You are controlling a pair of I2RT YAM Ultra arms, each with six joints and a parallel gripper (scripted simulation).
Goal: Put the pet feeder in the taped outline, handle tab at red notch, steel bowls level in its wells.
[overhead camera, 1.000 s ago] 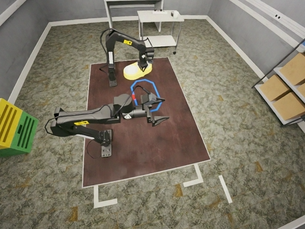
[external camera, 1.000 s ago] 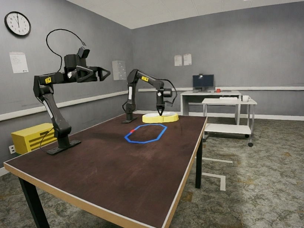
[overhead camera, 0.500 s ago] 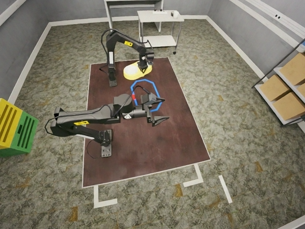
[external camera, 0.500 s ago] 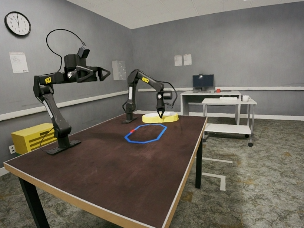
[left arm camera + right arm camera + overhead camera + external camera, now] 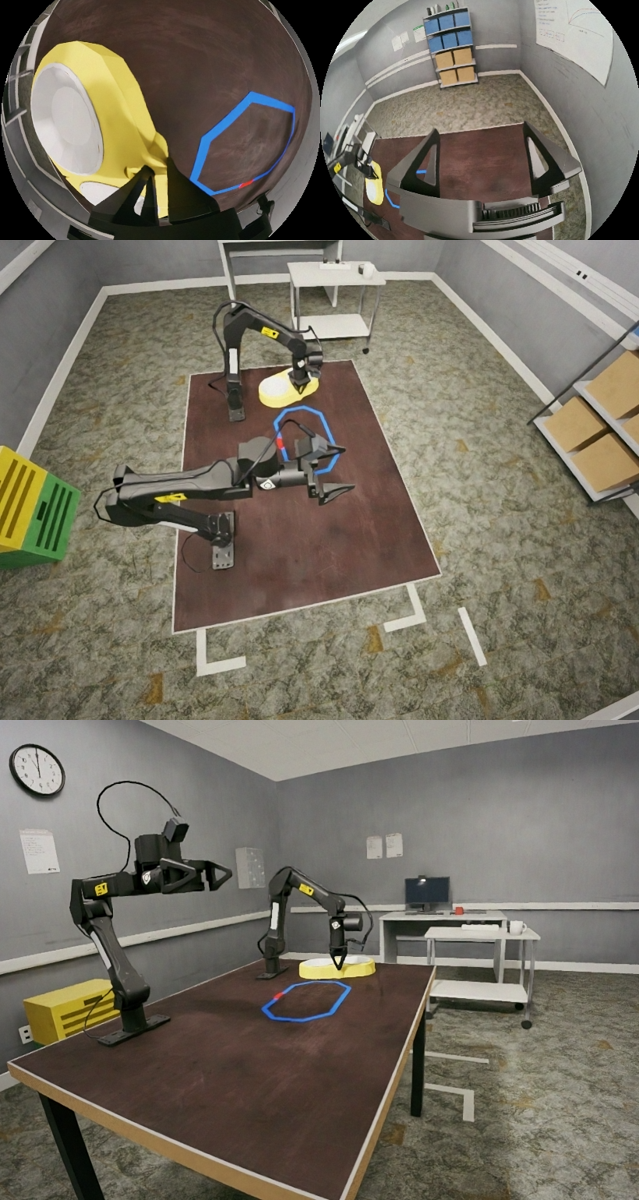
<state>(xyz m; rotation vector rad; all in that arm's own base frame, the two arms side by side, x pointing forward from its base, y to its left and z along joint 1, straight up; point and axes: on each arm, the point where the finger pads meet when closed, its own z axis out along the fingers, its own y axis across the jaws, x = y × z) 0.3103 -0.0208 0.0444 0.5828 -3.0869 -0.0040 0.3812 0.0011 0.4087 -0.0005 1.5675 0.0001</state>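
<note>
The pet feeder is 7 cm to the left of my left hand, 4 cm behind it and 2 cm below it. Also, from my left hand: blue taped outline 25 cm to the right, 4 cm below, 1 cm ahead.
</note>
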